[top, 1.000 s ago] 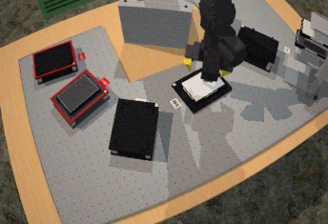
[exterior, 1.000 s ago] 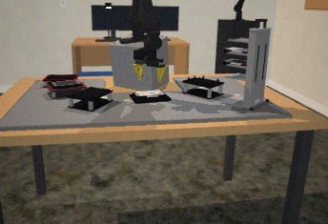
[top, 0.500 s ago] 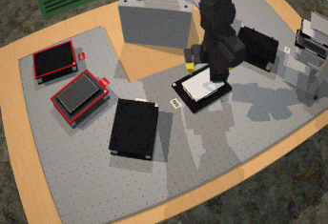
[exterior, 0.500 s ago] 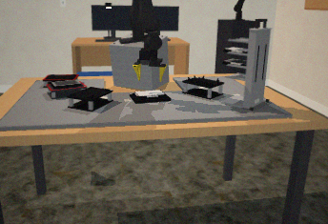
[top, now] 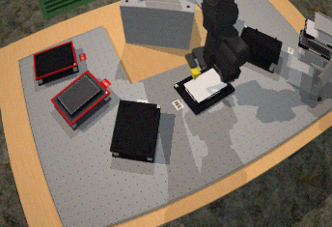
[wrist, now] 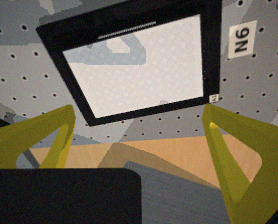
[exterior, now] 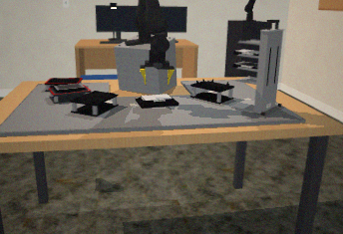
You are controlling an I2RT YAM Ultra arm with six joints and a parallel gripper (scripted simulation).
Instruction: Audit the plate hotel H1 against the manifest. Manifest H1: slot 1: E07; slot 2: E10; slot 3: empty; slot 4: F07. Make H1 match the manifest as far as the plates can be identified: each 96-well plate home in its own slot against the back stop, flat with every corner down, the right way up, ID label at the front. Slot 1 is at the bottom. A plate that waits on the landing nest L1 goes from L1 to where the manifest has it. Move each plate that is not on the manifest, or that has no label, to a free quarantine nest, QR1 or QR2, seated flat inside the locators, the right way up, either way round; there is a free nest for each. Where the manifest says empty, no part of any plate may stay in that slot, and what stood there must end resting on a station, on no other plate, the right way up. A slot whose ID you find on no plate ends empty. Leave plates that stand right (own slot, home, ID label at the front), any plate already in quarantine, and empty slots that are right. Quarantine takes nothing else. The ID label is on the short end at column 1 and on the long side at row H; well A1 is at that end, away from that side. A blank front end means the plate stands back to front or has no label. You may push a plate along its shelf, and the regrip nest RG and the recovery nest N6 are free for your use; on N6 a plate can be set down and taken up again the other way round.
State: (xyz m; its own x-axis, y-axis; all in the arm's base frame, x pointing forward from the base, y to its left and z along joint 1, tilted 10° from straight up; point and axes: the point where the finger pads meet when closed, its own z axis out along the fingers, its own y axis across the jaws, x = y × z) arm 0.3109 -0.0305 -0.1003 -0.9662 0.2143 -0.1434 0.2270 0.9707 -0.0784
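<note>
Now: the flat black recovery nest N6 8 cm below my hand. Round my hand: A1 mark: 28 cm to the left, 11 cm behind, 3 cm below; black regrip nest RG: 27 cm to the left, 3 cm below, 2 cm behind; black landing nest L1: 26 cm to the right, 4 cm below, 2 cm ahead.
</note>
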